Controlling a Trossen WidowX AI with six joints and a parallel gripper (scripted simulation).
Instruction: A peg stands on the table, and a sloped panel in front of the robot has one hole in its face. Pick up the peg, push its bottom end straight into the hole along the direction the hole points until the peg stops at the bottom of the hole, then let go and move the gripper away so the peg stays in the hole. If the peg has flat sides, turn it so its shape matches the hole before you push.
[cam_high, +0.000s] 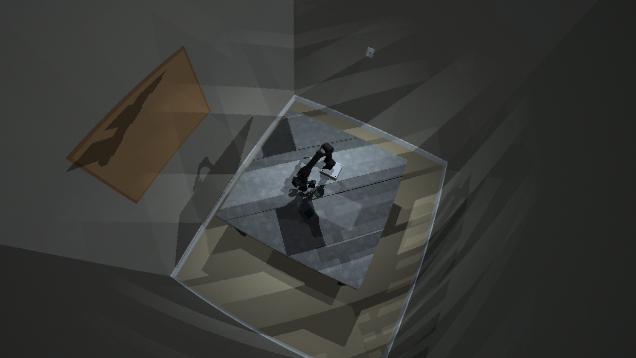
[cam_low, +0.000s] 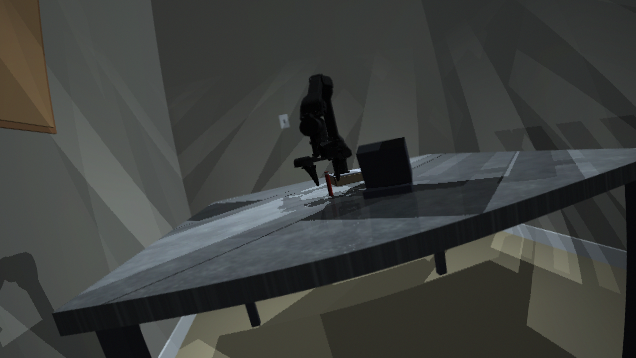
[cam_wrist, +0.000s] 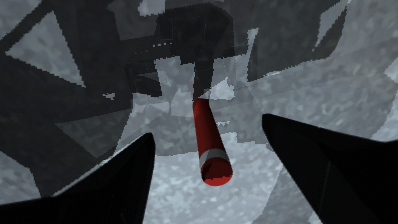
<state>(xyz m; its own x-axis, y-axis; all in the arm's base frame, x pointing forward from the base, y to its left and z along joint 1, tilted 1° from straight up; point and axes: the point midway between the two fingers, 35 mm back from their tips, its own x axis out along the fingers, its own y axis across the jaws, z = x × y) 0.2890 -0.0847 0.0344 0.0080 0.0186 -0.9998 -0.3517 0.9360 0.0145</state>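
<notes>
Now: gripper tip 170 mm short of the sloped panel block, 150 mm to the right of it and 40 mm below it. Also, from my gripper tip: peg 20 mm above.
</notes>
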